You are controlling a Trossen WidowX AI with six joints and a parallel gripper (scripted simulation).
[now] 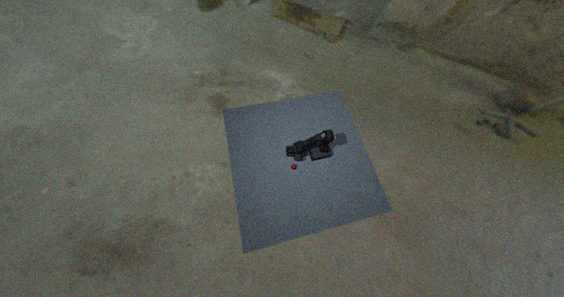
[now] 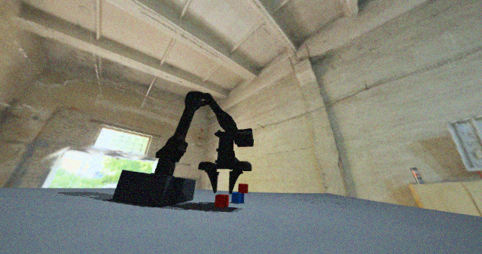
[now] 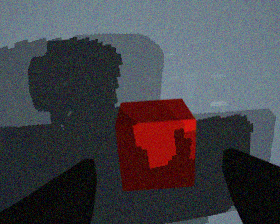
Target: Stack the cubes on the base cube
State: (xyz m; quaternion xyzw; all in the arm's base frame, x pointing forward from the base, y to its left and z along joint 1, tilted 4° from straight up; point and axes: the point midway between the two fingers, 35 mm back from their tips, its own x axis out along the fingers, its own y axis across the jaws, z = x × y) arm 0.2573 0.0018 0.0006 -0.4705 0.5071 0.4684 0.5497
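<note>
The blue cube is 100 mm to the left of my gripper tip, 30 mm ahead of it and 20 mm below it.
</note>
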